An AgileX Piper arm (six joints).
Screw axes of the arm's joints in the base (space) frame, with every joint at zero. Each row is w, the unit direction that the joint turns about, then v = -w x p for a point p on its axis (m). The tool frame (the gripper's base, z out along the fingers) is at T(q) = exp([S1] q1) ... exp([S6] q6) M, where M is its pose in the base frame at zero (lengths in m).
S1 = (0, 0, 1, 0, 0, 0)
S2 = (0, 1, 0, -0.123, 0, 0)
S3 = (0, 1, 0, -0.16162, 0, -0.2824)
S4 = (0.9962, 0, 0.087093, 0, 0.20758, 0)
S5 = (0, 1, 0, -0.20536, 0, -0.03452)
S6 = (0.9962, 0, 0.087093, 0, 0.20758, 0)
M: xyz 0.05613 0 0.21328 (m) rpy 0 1.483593 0 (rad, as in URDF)
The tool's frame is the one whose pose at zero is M.
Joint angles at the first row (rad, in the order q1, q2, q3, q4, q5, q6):
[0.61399 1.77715 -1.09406 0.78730 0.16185 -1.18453]
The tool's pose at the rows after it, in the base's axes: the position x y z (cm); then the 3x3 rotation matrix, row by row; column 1 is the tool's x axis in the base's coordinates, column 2 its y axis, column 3 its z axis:
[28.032, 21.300, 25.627], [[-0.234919, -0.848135, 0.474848], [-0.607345, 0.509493, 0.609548], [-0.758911, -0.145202, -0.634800]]
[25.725, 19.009, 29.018], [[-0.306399, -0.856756, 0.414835], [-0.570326, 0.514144, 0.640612], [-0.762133, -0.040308, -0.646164]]
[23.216, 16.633, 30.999], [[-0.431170, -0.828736, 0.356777], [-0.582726, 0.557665, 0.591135], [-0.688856, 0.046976, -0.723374]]
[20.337, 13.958, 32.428], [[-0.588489, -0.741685, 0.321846], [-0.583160, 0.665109, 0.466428], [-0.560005, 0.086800, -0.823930]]
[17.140, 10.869, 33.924], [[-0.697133, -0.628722, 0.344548], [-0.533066, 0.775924, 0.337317], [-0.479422, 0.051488, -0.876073]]
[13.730, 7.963, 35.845], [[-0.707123, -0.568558, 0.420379], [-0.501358, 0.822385, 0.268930], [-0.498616, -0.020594, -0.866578]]
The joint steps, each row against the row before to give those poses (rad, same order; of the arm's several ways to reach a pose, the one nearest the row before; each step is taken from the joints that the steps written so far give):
[-0.02757 -0.16779 0.02358 -0.01469 0.19669 0.04660]
[-0.04568 -0.13484 0.00649 -0.06812 0.18631 0.15005]
[-0.02755 -0.11165 0.00114 -0.17458 0.19247 0.25857]
[-0.00423 -0.11261 0.00285 -0.21435 0.20193 0.30701]
[-0.00082 -0.13701 0.01974 -0.17259 0.16183 0.22933]
[-0.00002 -0.15518 0.01178 -0.11041 0.10582 0.08722]

